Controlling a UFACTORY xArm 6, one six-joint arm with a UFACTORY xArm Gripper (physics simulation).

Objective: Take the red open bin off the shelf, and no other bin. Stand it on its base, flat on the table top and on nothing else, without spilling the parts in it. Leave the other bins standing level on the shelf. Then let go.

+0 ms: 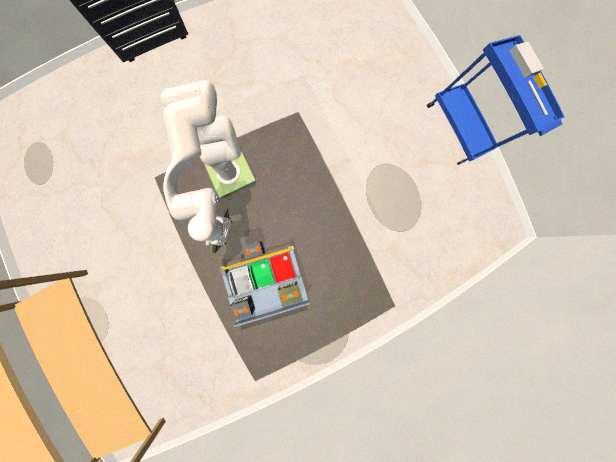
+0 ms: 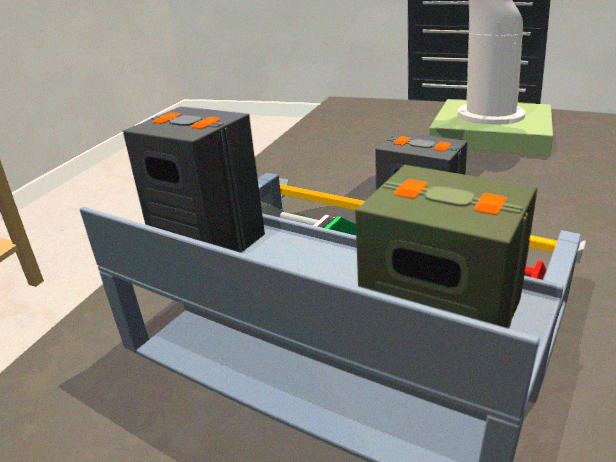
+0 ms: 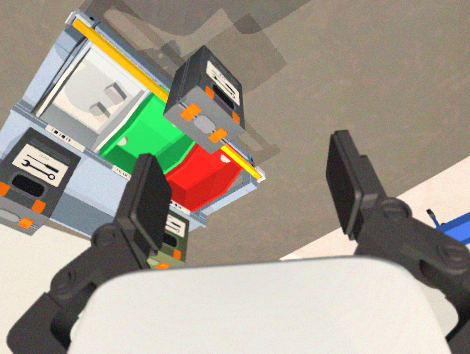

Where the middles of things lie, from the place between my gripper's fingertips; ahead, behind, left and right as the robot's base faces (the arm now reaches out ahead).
I see my gripper 15 cm short of the yellow bar (image 2: pixel 348 203), 6 cm to the right of it and 26 cm above it. Round my hand: red open bin (image 3: pixel 201 177) (26 cm ahead, 17 cm to the left, 28 cm below); whitish bin (image 3: pixel 66 108) (25 cm ahead, 6 cm to the right, 28 cm below); green bin (image 3: pixel 148 131) (25 cm ahead, 5 cm to the left, 28 cm below).
